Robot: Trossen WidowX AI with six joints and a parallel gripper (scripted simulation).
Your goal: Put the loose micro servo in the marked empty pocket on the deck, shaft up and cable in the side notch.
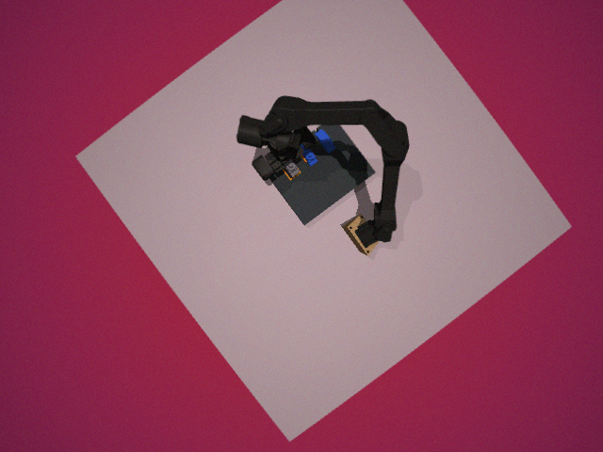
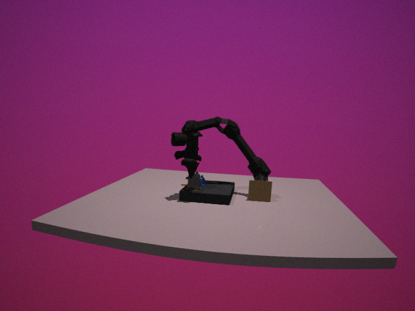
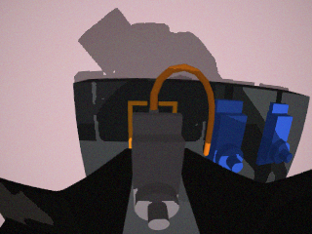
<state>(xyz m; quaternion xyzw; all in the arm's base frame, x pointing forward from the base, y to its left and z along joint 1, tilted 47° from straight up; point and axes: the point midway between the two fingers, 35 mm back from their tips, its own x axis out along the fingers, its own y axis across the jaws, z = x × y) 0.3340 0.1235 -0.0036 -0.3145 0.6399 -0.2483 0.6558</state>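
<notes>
Right now the dark deck is 120 mm behind my gripper tip, 80 mm to the right of it and 80 mm below it.
</notes>
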